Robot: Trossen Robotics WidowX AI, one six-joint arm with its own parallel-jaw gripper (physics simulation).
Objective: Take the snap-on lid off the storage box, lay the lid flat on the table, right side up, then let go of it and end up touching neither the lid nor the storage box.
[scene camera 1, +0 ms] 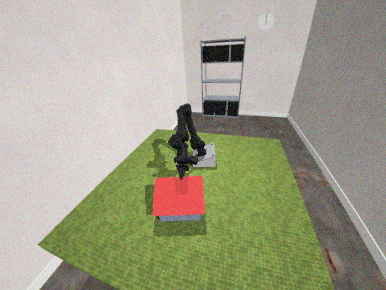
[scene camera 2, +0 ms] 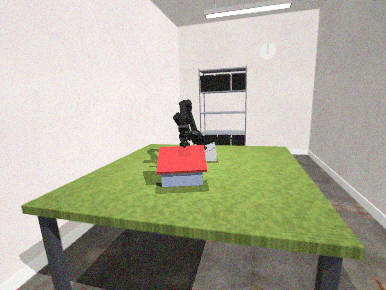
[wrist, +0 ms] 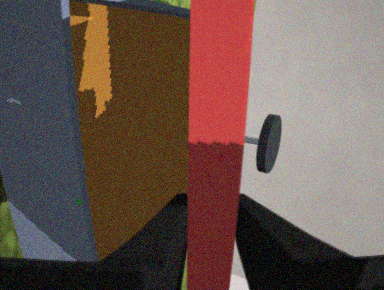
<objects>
A red lid shows in scene camera 1, in scene camera 2 and in the wrist view (220,45). The same spot on the red lid: (scene camera 1: 172,196) is (scene camera 2: 175,158).
</objects>
